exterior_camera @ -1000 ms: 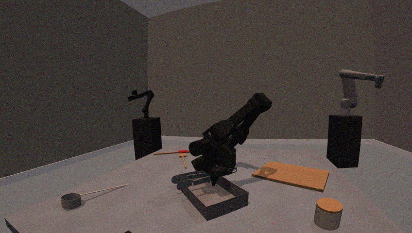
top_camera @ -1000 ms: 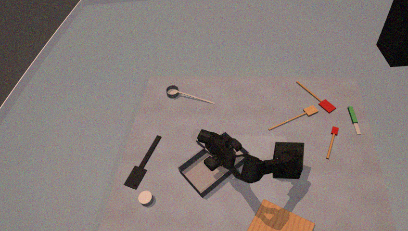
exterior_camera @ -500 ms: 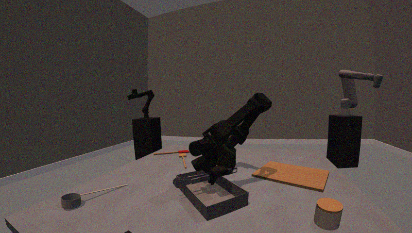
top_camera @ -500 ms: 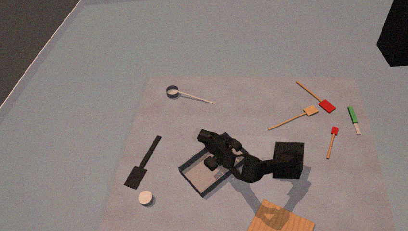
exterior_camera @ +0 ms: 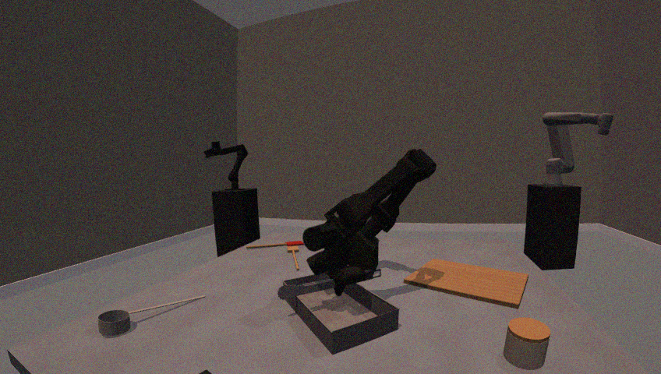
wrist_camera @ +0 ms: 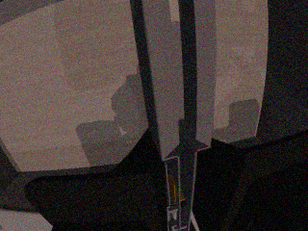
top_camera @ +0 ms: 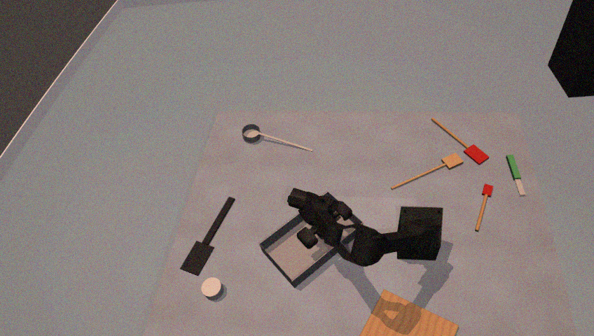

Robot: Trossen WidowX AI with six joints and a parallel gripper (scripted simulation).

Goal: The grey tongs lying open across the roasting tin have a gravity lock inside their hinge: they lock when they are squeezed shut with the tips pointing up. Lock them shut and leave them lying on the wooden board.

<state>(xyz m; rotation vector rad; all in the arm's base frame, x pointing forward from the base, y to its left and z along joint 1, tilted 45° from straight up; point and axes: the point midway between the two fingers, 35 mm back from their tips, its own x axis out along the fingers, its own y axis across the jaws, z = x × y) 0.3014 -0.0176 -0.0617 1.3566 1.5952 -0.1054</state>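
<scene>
My gripper tip is now 50 mm short of the dark roasting tin. From my gripper tip the other things lie so: white disc (380 mm ahead, 160 mm to the left, 10 mm below); black spatula (420 mm ahead, 40 mm to the right, 30 mm below); wooden board (170 mm behind, 400 mm to the left, 20 mm below).
</scene>
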